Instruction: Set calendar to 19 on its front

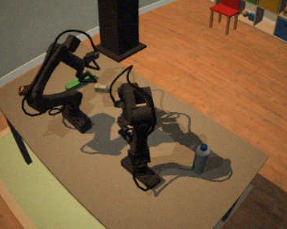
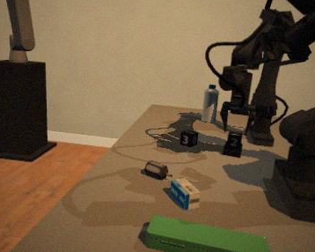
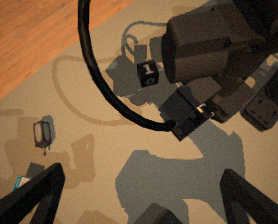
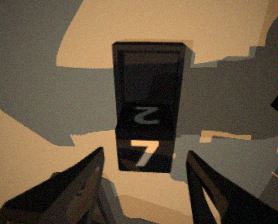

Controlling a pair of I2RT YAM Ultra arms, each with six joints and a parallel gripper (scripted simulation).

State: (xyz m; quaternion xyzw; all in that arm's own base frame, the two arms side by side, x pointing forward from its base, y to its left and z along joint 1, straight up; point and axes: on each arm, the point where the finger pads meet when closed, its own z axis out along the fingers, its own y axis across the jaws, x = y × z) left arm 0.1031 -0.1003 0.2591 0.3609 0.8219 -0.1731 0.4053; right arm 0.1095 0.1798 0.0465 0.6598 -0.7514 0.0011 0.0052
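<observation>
The black cube is 30 mm below my right hand. From my right hand the other things lie so: blue-and-white box (390 mm to the left, 140 mm ahead, 50 mm below); then green box (540 mm to the left, 100 mm ahead, 50 mm below); then dark grey object (290 mm to the left, 210 mm ahead, 50 mm below).
</observation>
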